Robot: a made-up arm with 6 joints.
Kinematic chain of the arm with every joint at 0, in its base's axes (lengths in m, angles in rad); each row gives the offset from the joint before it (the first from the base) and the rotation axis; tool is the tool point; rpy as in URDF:
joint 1: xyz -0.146 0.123 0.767 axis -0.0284 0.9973 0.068
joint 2: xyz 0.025 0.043 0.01 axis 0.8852 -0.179 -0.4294
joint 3: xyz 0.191 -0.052 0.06 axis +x
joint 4: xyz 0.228 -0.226 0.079 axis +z
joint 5: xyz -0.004 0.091 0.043 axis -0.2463 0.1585 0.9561
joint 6: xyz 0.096 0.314 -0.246 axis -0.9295 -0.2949 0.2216
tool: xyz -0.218 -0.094 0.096 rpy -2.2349 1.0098 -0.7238
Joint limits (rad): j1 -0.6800..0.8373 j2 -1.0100..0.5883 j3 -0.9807..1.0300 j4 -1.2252..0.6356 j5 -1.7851..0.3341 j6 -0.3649..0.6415
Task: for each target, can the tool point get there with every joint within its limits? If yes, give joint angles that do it. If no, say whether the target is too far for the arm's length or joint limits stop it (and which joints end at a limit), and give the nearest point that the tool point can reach.
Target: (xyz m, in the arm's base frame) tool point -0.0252 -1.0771 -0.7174
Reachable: no: too far | nearest point 0.0683 -0.3569 0.1173 | short by 1.106 m
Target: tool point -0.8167 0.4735 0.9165
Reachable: no: joint limits stop it (at a limit: joint 1, joint 2, joint 3, joint 4, joint 5, joint 6) | nearest point -0.1283 0.2194 1.0168 | short by 0.741 m
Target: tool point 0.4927 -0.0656 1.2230
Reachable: yes | joints -0.3303 0.1896 -0.6879 -0.5277 -1.5645 0.0176
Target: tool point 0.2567 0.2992 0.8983
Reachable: yes | joints 0.0230 -0.2368 0.4730 0.4739 -0.9538 0.4735
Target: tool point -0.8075 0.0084 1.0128
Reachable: no: joint limits stop it (at a limit: joint 1, joint 3, joint 4, joint 5, joint 6) | nearest point -0.1640 0.0182 0.9681 | short by 0.645 m
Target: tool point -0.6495 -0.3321 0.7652
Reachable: no: joint limits stop it (at a limit: joint 1, joint 2, joint 3, joint 4, joint 5, joint 6) | nearest point -0.1547 -0.0589 0.8470 | short by 0.571 m
